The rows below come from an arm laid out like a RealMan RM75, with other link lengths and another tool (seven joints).
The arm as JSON. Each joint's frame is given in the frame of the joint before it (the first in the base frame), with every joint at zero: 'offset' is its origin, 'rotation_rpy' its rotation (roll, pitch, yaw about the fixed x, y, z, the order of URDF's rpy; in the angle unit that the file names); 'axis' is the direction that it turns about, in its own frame. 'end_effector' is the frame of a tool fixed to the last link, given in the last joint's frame.
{
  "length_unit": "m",
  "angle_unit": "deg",
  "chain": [
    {
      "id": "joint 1",
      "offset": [
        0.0,
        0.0,
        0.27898
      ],
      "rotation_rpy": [
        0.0,
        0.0,
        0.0
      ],
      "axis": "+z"
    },
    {
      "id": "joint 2",
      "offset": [
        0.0,
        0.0,
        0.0
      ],
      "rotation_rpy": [
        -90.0,
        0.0,
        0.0
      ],
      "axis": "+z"
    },
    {
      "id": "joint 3",
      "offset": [
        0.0,
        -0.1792,
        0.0
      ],
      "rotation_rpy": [
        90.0,
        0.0,
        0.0
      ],
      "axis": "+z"
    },
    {
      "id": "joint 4",
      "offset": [
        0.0,
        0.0,
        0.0
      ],
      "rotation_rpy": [
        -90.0,
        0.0,
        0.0
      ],
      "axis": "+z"
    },
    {
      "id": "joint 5",
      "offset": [
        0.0,
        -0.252,
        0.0
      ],
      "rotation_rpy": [
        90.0,
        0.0,
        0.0
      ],
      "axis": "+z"
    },
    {
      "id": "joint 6",
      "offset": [
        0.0,
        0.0,
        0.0
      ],
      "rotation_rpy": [
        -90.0,
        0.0,
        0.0
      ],
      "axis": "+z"
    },
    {
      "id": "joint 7",
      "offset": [
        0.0,
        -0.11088,
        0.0
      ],
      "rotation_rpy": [
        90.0,
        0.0,
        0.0
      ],
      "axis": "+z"
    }
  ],
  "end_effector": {
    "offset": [
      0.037,
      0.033,
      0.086
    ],
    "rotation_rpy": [
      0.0,
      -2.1,
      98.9
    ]
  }
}
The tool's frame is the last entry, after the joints.
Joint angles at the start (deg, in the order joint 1, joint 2, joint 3, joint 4, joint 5, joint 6, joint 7):
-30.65, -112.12, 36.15, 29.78, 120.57, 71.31, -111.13
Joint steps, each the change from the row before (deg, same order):
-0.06, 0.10, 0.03, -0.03, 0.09, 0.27, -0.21
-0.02, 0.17, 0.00, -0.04, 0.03, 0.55, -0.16
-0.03, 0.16, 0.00, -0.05, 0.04, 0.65, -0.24
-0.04, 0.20, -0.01, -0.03, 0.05, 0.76, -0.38
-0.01, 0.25, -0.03, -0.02, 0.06, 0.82, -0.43
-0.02, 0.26, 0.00, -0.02, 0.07, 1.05, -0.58
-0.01, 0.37, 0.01, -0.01, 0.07, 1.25, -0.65
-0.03, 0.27, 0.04, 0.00, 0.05, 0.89, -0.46
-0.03, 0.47, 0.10, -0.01, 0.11, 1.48, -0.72
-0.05, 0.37, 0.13, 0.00, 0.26, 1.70, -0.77
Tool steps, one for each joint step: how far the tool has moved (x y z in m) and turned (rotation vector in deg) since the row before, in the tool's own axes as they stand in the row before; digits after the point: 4 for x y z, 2 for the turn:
0.0005, -0.0001, -0.0003, -0.16, 0.21, -0.08
0.0009, -0.0001, -0.0009, -0.15, 0.41, -0.08
0.0013, 0.0000, -0.0009, -0.19, 0.52, -0.16
0.0014, -0.0002, -0.0012, -0.21, 0.59, -0.25
0.0011, -0.0002, -0.0016, -0.23, 0.57, -0.30
0.0018, -0.0001, -0.0017, -0.33, 0.80, -0.42
0.0019, -0.0002, -0.0024, -0.39, 0.88, -0.43
0.0015, -0.0003, -0.0016, -0.31, 0.63, -0.26
0.0024, -0.0001, -0.0027, -0.59, 1.02, -0.39
0.0036, 0.0009, -0.0021, -0.84, 1.28, -0.42

